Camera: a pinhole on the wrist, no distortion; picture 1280 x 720 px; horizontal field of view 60.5 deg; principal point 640.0 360.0 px. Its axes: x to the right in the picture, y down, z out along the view. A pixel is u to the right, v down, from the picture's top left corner.
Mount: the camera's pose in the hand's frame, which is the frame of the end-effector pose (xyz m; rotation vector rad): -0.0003 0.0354 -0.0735 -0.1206 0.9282 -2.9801
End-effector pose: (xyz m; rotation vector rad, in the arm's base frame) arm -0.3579 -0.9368 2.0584 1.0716 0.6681 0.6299
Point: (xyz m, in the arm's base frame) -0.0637 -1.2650 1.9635
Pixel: 804.5 303.2
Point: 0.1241 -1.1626 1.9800
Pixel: 439.0 178.8
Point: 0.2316 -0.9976 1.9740
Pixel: 64.2 130.1
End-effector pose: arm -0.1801 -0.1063 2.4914 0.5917 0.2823 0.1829
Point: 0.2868 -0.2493 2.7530
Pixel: outside the picture
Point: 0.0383 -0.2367 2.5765
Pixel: 161.0 122.1
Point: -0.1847 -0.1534 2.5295
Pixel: 927.4 114.6
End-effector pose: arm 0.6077 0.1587 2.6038 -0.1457 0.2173 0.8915
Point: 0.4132 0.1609 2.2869
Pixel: behind the camera
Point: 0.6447 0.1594 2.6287
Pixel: 572.4 316.1
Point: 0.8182 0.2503 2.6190
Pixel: outside the picture
